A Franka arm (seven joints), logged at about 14 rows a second.
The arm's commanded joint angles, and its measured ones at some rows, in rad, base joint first. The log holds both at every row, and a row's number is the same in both.
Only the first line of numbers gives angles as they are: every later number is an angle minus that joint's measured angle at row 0.
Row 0, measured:
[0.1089, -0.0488, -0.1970, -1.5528, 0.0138, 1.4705, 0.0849]
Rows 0 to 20, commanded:
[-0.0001, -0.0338, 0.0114, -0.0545, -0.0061, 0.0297, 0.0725]
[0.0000, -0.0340, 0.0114, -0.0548, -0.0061, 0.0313, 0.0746]
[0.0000, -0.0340, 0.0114, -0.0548, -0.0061, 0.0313, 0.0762]
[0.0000, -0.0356, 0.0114, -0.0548, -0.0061, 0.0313, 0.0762]
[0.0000, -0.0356, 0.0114, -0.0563, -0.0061, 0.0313, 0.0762]
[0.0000, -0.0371, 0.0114, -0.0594, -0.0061, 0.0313, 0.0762]
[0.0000, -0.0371, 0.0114, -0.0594, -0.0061, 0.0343, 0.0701]
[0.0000, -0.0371, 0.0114, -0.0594, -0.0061, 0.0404, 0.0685]
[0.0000, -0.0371, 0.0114, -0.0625, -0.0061, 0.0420, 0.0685]
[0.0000, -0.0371, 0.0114, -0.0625, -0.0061, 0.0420, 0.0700]
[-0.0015, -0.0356, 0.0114, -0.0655, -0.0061, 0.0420, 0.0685]
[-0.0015, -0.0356, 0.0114, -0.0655, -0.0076, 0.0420, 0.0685]
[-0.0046, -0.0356, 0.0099, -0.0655, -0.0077, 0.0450, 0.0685]
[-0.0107, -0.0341, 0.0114, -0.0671, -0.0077, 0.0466, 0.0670]
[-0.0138, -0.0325, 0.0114, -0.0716, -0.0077, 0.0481, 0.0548]
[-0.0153, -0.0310, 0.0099, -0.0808, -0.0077, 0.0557, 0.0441]
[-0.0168, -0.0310, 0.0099, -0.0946, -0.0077, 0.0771, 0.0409]
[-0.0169, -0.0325, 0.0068, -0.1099, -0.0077, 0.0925, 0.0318]
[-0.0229, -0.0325, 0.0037, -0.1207, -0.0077, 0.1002, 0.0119]
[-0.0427, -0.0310, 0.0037, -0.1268, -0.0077, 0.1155, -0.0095]
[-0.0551, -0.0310, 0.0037, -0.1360, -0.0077, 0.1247, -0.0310]
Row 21, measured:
[-0.0167, -0.0043, -0.0065, -0.0874, -0.0019, 0.0834, 0.0168]
